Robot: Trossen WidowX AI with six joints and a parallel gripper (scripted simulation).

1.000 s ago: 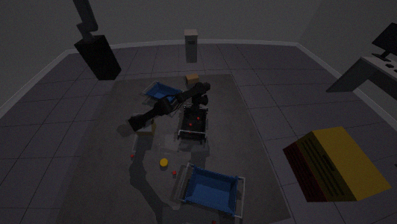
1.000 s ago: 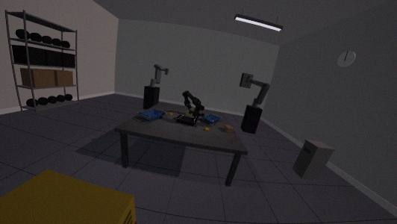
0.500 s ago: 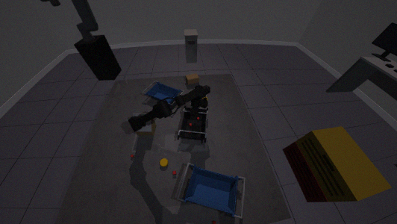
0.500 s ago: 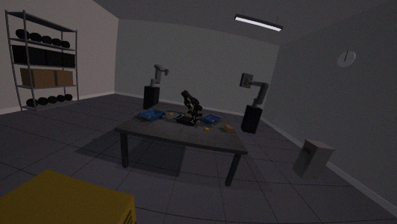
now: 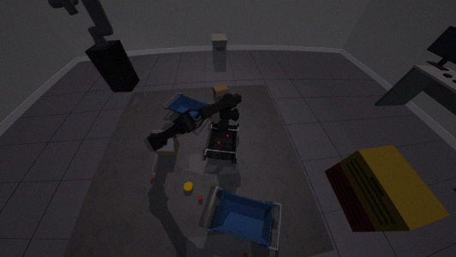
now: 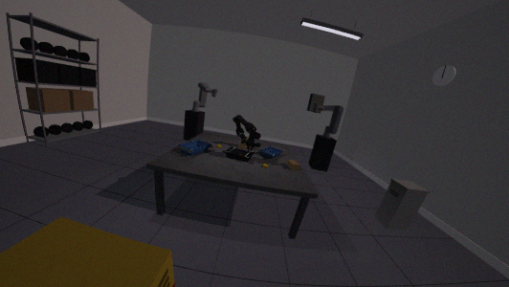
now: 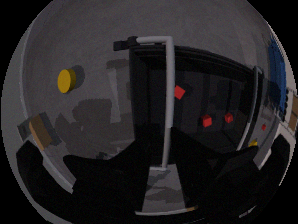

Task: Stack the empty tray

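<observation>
My gripper tip is 300 mm past the blue tray, 220 mm to the right of it and 40 mm above it. Round my gripper tip: brown box 40 mm behind, 450 mm to the left, 60 mm below.
</observation>
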